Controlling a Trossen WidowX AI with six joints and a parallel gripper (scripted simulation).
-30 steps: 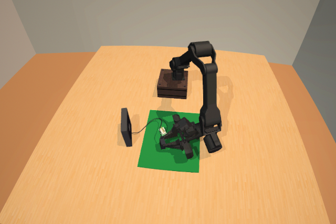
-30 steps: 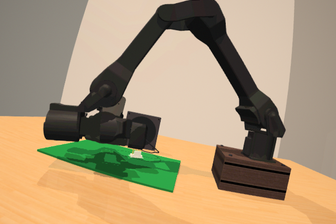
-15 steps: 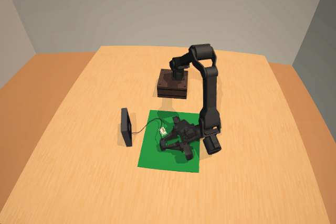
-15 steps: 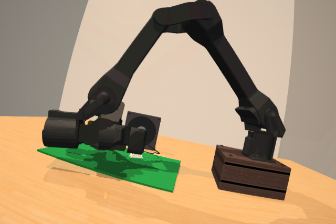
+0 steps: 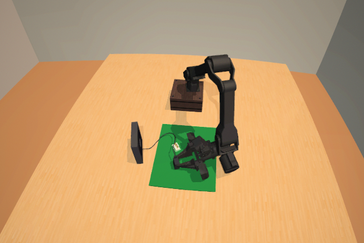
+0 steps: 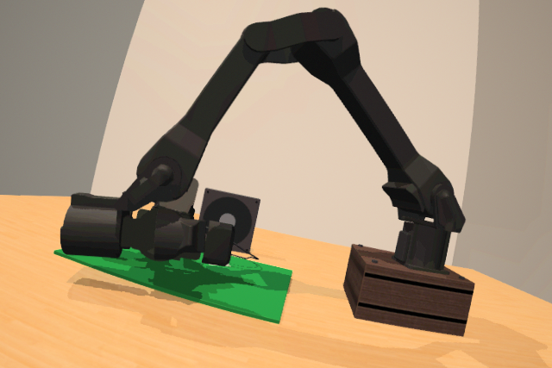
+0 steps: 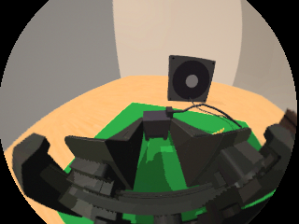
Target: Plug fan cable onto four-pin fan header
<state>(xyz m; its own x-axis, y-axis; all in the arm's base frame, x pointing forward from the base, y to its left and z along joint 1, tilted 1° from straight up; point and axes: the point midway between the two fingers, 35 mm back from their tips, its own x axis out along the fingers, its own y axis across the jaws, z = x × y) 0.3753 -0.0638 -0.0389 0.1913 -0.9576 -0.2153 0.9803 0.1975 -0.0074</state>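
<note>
Right now my gripper tip is 1 cm above the dark plug. Also, from my gripper tip: green board: 5 cm behind, 4 cm to the left, 5 cm below; black fan: 8 cm behind, 13 cm to the right, 3 cm above.
</note>
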